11 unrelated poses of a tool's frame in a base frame.
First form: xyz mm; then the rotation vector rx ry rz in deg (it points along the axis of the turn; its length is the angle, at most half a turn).
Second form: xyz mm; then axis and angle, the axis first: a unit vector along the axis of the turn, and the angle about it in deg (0 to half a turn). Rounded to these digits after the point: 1 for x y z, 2 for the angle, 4 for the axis.
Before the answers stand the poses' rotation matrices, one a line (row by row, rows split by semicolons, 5 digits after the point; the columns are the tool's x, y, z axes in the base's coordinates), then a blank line. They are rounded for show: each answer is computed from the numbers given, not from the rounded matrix.
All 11 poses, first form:
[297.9, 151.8, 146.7, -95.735, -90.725, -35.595]
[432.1, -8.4, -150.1, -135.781, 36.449, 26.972]
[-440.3, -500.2, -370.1, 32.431, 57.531, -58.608]
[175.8, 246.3, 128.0, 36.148, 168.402, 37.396]
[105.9, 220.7, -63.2, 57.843, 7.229, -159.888]
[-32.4, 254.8, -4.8, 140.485, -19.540, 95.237]
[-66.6, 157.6, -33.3, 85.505, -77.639, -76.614]
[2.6, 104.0, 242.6, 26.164, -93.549, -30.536]
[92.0, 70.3, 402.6, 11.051, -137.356, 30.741]
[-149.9, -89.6, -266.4, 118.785, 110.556, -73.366]
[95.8, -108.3, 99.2, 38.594, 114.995, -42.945]
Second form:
0.12124 0.98257 -0.14090; 0.62462 0.03481 0.78016; 0.77146 -0.18259 -0.60951
0.81938 -0.54776 -0.16903; -0.32178 -0.68352 0.65518; -0.47442 -0.48245 -0.73632
0.16060 0.89566 0.41472; -0.43126 0.44162 -0.78676; -0.88782 -0.05250 0.45719
-0.91382 0.37763 0.14941; 0.40538 0.82602 0.39161; 0.02446 0.41843 -0.90792
-0.75600 0.18885 -0.62673; -0.13152 -0.98177 -0.13718; -0.64122 -0.02128 0.76706
0.35647 -0.27559 0.89274; -0.09820 -0.96127 -0.25754; 0.92913 0.00413 -0.36972
-0.08396 -0.23922 -0.96733; -0.97042 -0.20087 0.13390; -0.22634 0.94996 -0.21528
-0.12538 0.00908 -0.99207; -0.57796 0.81209 0.08048; 0.80637 0.58347 -0.09657
-0.76830 -0.27195 -0.57945; 0.00099 0.90475 -0.42594; 0.64009 -0.32782 -0.69485
-0.10990 0.84167 -0.52869; 0.81417 -0.22888 -0.53362; -0.57013 -0.48909 -0.66010
-0.47875 0.69610 0.53503; 0.17500 0.67283 -0.71880; -0.86034 -0.25050 -0.44393

[297.9, 151.8, 146.7, -0.7008, -0.6641, -0.2606, 136.61]
[432.1, -8.4, -150.1, -0.9485, 0.2546, 0.1884, 143.15]
[-440.3, -500.2, -370.1, 0.3673, 0.6516, -0.6638, 88.30]
[175.8, 246.3, 128.0, 0.2051, 0.9555, 0.2122, 176.25]
[105.9, 220.7, -63.2, 0.3399, 0.0425, -0.9395, 170.18]
[-32.4, 254.8, -4.8, 0.8223, -0.1144, 0.5574, 170.84]
[-66.6, 157.6, -33.3, 0.6169, -0.5602, -0.5528, 138.60]
[2.6, 104.0, 242.6, 0.2569, -0.9187, -0.2999, 101.83]
[92.0, 70.3, 402.6, 0.0783, -0.9729, 0.2177, 141.19]
[-149.9, -89.6, -266.4, 0.6670, 0.6208, -0.4120, 178.09]
[95.8, -108.3, 99.2, 0.2999, 0.8937, -0.3337, 128.68]

